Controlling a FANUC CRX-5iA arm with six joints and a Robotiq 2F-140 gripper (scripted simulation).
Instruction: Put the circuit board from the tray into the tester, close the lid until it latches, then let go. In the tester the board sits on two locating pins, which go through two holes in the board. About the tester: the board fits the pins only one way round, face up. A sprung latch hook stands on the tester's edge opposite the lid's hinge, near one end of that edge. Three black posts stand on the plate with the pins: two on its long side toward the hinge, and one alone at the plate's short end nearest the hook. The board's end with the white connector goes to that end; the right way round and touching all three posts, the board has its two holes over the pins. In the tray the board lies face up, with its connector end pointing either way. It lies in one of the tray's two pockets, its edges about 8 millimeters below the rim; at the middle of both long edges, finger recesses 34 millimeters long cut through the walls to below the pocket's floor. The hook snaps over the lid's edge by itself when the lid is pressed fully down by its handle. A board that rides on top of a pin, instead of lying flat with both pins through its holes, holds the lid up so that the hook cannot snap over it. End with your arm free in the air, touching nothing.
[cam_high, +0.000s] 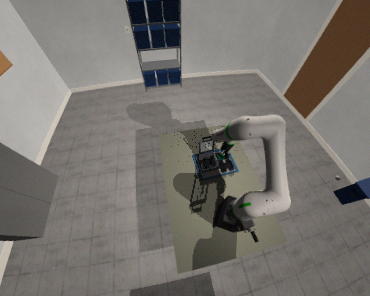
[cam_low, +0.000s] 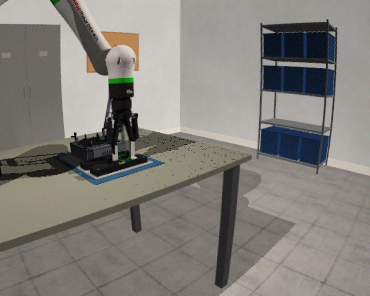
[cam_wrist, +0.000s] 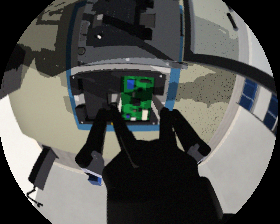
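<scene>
Right now my hand is 2 cm above the green circuit board. The rest, counted from my hand: tester lid 17 cm to the left, 14 cm above, 9 cm ahead; tester plate 18 cm to the left, 3 cm behind, 3 cm above.
</scene>
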